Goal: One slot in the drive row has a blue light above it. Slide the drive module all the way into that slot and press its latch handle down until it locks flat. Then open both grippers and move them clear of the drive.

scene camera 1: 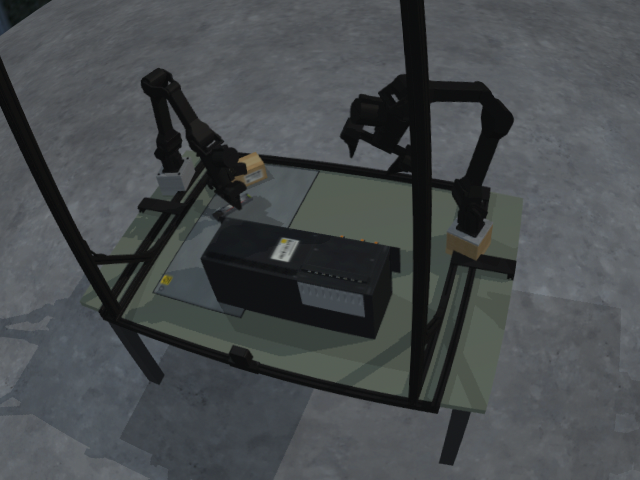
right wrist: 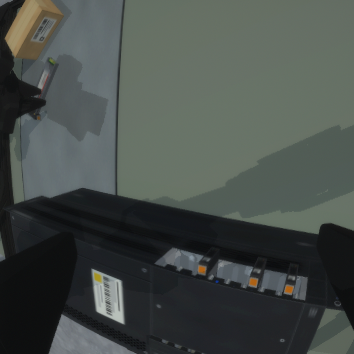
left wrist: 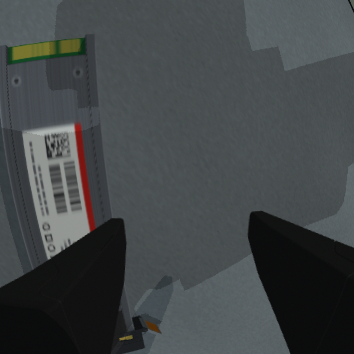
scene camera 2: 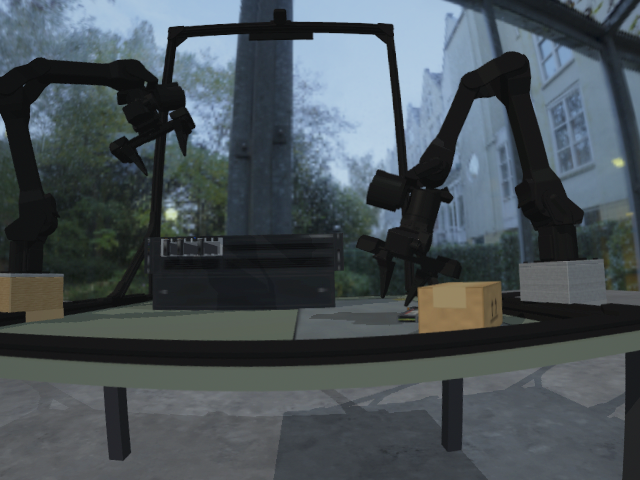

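Pixels of known places: left gripper, between the fingertips: [scene camera 1: 237, 207] [right wrist: 42, 96] [left wrist: 187, 227] [scene camera 2: 393, 302]; right gripper, between the fingertips: [scene camera 1: 369, 165] [right wrist: 201, 243] [scene camera 2: 165, 165]; left arm's base, origin of its link: [scene camera 1: 173, 166] [scene camera 2: 559, 261]; right arm's base, origin of its link: [scene camera 1: 470, 226] [scene camera 2: 25, 273].
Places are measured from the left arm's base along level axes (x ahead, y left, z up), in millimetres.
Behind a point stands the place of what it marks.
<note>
The drive module [scene camera 1: 227, 210] {x 228, y -130, z -75 mm} [scene camera 2: 408, 315] {x 273, y -67, z -75 mm} [left wrist: 50, 95] {x 270, y -73, z -75 mm} [right wrist: 48, 80] {x 268, y -99, z -77 mm} lies label up on the grey mat, its gold connector at the far end in the left wrist view; its orange-tipped latch handle [left wrist: 152, 327] {x 219, y -169, z -78 mm} sticks out at the near end. My left gripper [scene camera 2: 395, 299] {x 267, y -134, z -59 mm} [left wrist: 187, 227] {x 267, y -134, z -59 mm} [right wrist: 42, 96] {x 267, y -134, z -59 mm} is half open and empty, low over the module, which lies under its left finger in the wrist view. My right gripper [scene camera 1: 372, 164] {x 699, y -277, z 229 mm} [scene camera 2: 165, 164] {x 699, y -277, z 229 mm} [right wrist: 201, 243] {x 699, y -277, z 229 mm} is wide open, empty and high beyond the black chassis [scene camera 1: 341, 258] {x 646, y -445, z 89 mm} [scene camera 2: 248, 289] [right wrist: 210, 305] {x 643, y -409, z 89 mm}. The blue light [right wrist: 217, 281] {x 651, y -381, z 85 mm} shows right of the leftmost orange latch [right wrist: 202, 269] {x 635, y -371, z 83 mm}.
A cardboard box [scene camera 1: 253, 170] {x 283, y 12, z -33 mm} [scene camera 2: 449, 304] {x 291, y 68, z -45 mm} [right wrist: 32, 30] {x 274, y 6, z -32 mm} stands on the mat [scene camera 1: 191, 279] {x 195, y -403, z -84 mm} [right wrist: 100, 165] {x 382, y -284, z -84 mm} close to the left gripper. Two more orange latches [right wrist: 254, 282] {x 686, y -380, z 83 mm} stand in the drive row. Black frame posts [scene camera 1: 417, 206] {x 838, y -731, z 527 mm} rise at the table edge.
</note>
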